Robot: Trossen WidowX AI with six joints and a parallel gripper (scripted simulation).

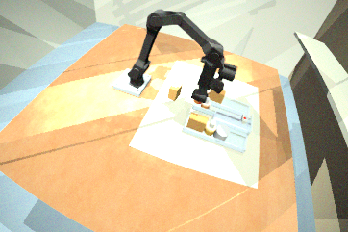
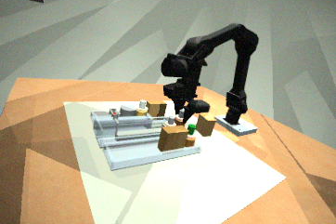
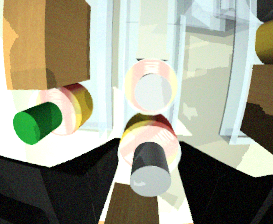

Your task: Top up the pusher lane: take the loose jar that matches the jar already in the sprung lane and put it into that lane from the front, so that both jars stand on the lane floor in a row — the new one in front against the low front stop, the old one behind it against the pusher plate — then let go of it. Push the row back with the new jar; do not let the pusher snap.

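Now: gripper tip 1 cm short of the green-lidded jar, 8 cm to the right of it and 1 cm above it. Round my gripper tip: grey lane unit (16 cm ahead, 1 cm to the right, 4 cm below); then pusher plate (15 cm ahead, 1 cm to the right, 1 cm below).
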